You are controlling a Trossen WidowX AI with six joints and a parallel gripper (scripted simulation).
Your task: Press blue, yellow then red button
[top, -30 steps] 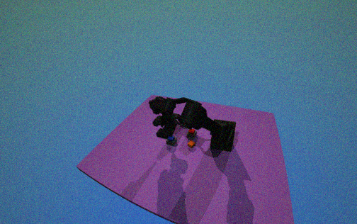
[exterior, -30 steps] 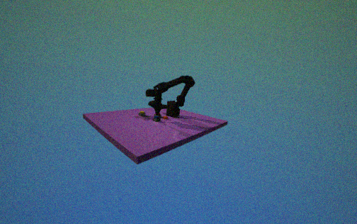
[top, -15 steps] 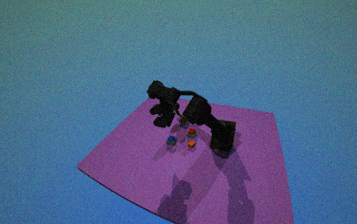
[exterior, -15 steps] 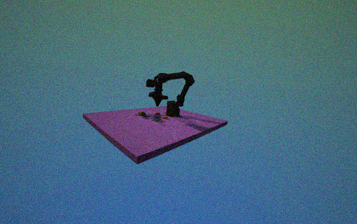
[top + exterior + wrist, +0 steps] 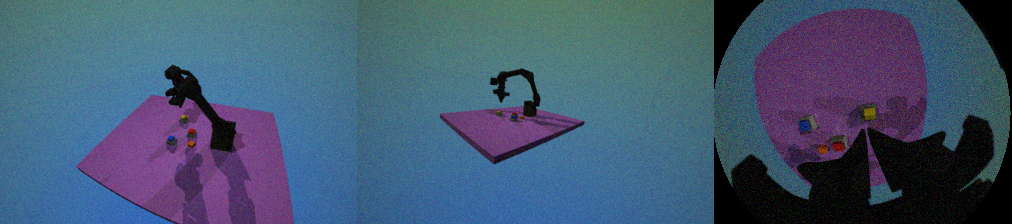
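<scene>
My gripper tip is 10 mm past the yellow button, 20 mm to the left of it and 100 mm above it. Round my gripper tip: blue button (20 mm ahead, 190 mm to the left, 100 mm below); then red button (90 mm behind, 100 mm to the left, 100 mm below); then orange block (100 mm behind, 190 mm to the left, 120 mm below).
</scene>
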